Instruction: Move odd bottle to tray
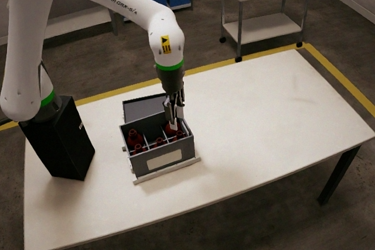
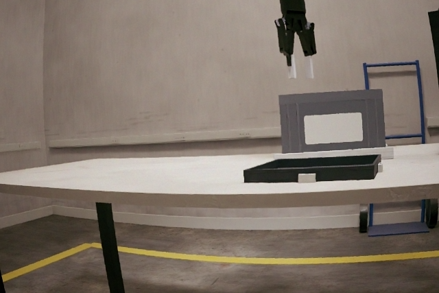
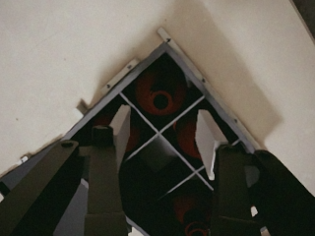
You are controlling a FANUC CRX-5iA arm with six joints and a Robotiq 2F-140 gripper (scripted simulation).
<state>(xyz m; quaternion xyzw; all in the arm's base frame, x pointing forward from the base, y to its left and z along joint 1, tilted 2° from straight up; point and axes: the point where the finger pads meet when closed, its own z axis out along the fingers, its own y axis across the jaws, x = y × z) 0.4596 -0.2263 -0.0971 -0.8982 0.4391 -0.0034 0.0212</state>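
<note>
My gripper is now 170 mm above the crate, 80 mm past it and 60 mm to the right of it. Round my hand: dark tray 340 mm to the left, 240 mm below, 20 mm behind; bottle 170 mm below, 160 mm behind, 110 mm to the left.
</note>
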